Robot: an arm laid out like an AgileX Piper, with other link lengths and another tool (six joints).
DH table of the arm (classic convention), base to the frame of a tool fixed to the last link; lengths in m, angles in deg. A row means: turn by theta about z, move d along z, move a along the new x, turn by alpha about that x. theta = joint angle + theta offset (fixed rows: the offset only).
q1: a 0; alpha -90; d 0.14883; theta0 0
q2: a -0.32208; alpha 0; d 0; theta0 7.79
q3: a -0.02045; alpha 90; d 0; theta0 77.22
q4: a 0; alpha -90; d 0.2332; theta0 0
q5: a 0; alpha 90; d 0; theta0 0
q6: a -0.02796; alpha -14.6; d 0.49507; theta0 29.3
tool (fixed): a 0; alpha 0; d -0.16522; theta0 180
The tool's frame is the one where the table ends.
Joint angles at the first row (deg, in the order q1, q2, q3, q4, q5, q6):
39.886, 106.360, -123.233, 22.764, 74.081, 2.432
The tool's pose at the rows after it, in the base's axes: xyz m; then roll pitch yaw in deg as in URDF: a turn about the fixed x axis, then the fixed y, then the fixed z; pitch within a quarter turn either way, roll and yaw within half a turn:
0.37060 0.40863 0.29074 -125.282 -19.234 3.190
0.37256 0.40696 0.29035 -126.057 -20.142 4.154
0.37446 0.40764 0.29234 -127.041 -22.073 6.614
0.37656 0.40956 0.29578 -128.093 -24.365 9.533
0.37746 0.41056 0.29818 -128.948 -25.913 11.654
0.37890 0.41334 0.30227 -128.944 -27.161 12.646
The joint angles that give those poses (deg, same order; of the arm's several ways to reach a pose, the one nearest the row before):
39.848, 106.361, -123.329, 22.403, 74.082, 1.541
39.849, 106.359, -123.323, 21.937, 74.204, 0.390
39.850, 106.360, -123.456, 21.802, 74.316, -2.524
39.850, 106.359, -123.660, 21.802, 74.316, -5.975
39.849, 106.257, -123.665, 21.802, 74.317, -8.402
39.849, 106.175, -123.715, 22.054, 73.839, -9.880

